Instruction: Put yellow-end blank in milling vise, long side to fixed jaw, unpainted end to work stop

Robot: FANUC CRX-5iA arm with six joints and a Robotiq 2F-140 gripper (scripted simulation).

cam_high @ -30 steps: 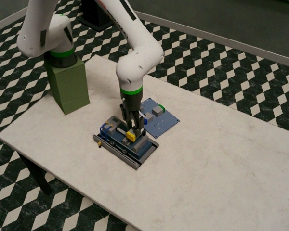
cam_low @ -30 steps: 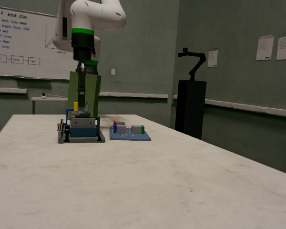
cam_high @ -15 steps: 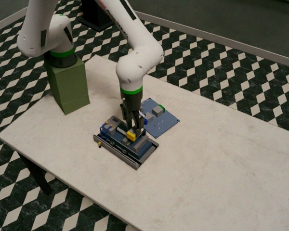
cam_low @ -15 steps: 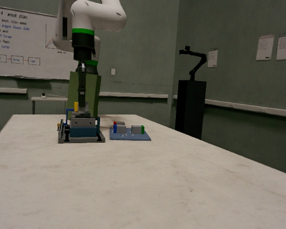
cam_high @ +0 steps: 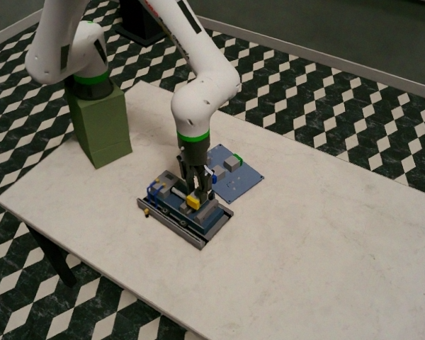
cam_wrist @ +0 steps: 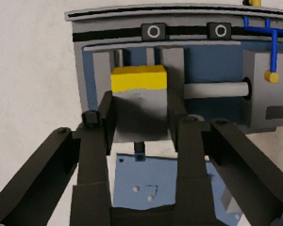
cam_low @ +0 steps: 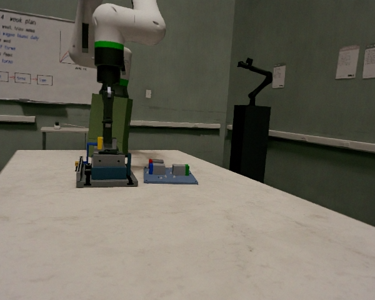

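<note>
Now: the dark work stop 5 cm to the left of my hand and 8 cm below it. Also, from my hand: fixed jaw 3 cm ahead, 1 cm to the left, 9 cm below; moving jaw 4 cm behind, 9 cm below; yellow-ended grey blank 3 cm below.
</note>
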